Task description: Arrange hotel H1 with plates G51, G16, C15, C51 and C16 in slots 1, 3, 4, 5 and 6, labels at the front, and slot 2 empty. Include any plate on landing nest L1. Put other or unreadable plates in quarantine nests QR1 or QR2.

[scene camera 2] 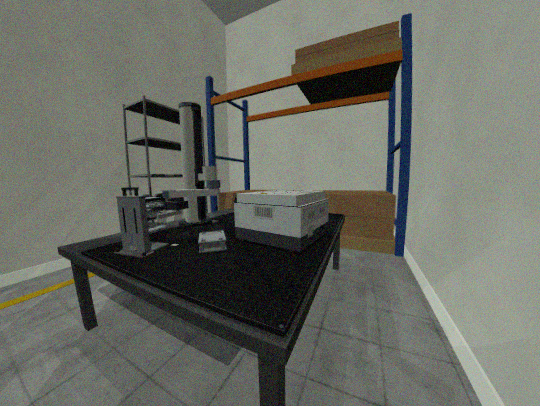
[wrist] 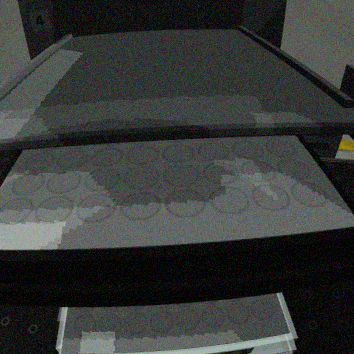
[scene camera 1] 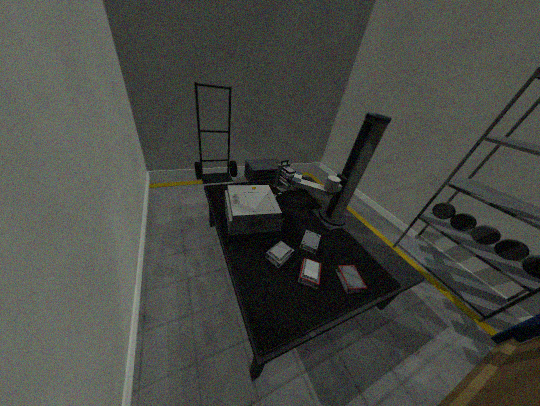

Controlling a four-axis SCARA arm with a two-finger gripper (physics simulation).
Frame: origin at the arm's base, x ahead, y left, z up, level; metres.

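Seen in the pictures: gripper, fingertip midpoint: (scene camera 1: pixel 286 175); arm's base, link origin: (scene camera 2: pixel 196 222) (scene camera 1: pixel 332 216).
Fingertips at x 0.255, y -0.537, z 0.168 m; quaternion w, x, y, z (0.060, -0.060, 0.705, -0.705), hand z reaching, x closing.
Note:
Pixels of each thing's middle, then the offset from my fingertips to it. Level surfaces: height alone.
- Hotel H1, body centre: (wrist: pixel 157 84) (scene camera 2: pixel 140 218) (scene camera 1: pixel 284 175) 0.022 m right, 0.006 m ahead, 0.008 m down
- bare shelf, body centre: (wrist: pixel 155 59) 0.008 m left, 0.001 m ahead, 0.012 m up
- plate with a dark front, body centre: (wrist: pixel 158 121) 0.018 m left, 0.001 m back, 0.007 m down
- clear plate, body centre: (wrist: pixel 165 227) (scene camera 2: pixel 149 228) 0.018 m left, 0.002 m back, 0.063 m down
- pale plate, body centre: (scene camera 1: pixel 311 269) 0.992 m left, 0.327 m ahead, 0.098 m down
- red-edged nest, body centre: (scene camera 1: pixel 350 278) 1.115 m left, 0.094 m ahead, 0.127 m down
- large white-topped instrument, body centre: (scene camera 2: pixel 283 214) (scene camera 1: pixel 251 211) 0.432 m left, 0.534 m ahead, 0.032 m down
- table, surface height: 0.155 m down
Hotel H1 (scene camera 1: pixel 286 172) (scene camera 2: pixel 131 225) (wrist: pixel 40 39) stands at the table's far end, label 4 visible on its back panel in the wrist view. Below that label is a bare shelf (wrist: pixel 160 65). A plate with a dark front (wrist: pixel 175 220) lies one level lower, its label unreadable. Lower still is a clear plate (wrist: pixel 175 322), its label out of sight. Upper slots are outside the wrist view. My gripper (scene camera 2: pixel 157 204) is open and empty close in front of the hotel; its fingertips are hard to make out. A pale plate (scene camera 1: pixel 310 270) sits in a red-edged nest.
Another red-edged nest (scene camera 1: pixel 351 277) lies to its right. Two more nest positions (scene camera 1: pixel 311 241) (scene camera 1: pixel 280 252) lie nearer the arm column (scene camera 1: pixel 357 160) (scene camera 2: pixel 191 160); their labels are unreadable. A large white-topped instrument (scene camera 1: pixel 254 207) (scene camera 2: pixel 280 215) stands beside the hotel's area on the table (scene camera 1: pixel 265 310) (scene camera 2: pixel 225 280).

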